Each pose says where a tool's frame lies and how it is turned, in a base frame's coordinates. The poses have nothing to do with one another.
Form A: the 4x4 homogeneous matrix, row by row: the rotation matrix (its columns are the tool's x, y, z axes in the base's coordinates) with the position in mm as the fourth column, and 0 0 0 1 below. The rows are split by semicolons.
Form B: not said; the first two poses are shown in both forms.
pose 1, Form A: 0.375 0.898 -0.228 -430; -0.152 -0.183 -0.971 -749; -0.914 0.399 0.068 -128; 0 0 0 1
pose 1, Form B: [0.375 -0.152 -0.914 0.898 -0.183 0.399 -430 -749 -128]
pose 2, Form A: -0.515 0.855 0.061 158; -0.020 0.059 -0.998 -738; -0.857 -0.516 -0.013 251; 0 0 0 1
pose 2, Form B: [-0.515 -0.020 -0.857 0.855 0.059 -0.516 158 -738 251]
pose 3, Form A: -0.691 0.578 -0.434 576; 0.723 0.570 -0.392 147; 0.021 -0.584 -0.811 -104; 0 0 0 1
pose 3, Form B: [-0.691 0.723 0.021 0.578 0.570 -0.584 576 147 -104]
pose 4, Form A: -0.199 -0.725 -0.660 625; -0.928 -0.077 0.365 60; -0.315 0.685 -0.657 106; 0 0 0 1
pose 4, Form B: [-0.199 -0.928 -0.315 -0.725 -0.077 0.685 625 60 106]
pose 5, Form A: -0.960 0.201 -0.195 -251; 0.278 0.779 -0.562 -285; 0.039 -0.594 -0.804 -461; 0 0 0 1
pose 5, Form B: [-0.960 0.278 0.039 0.201 0.779 -0.594 -251 -285 -461]
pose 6, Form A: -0.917 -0.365 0.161 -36; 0.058 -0.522 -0.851 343; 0.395 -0.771 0.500 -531; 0 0 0 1
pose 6, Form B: [-0.917 0.058 0.395 -0.365 -0.522 -0.771 -36 343 -531]
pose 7, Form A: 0.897 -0.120 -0.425 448; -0.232 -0.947 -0.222 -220; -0.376 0.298 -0.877 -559; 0 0 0 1
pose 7, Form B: [0.897 -0.232 -0.376 -0.120 -0.947 0.298 448 -220 -559]
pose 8, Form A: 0.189 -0.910 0.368 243; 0.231 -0.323 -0.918 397; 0.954 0.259 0.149 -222; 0 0 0 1
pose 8, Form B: [0.189 0.231 0.954 -0.910 -0.323 0.259 243 397 -222]
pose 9, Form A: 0.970 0.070 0.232 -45; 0.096 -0.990 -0.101 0; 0.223 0.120 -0.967 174; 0 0 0 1
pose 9, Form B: [0.970 0.096 0.223 0.070 -0.990 0.120 -45 0 174]
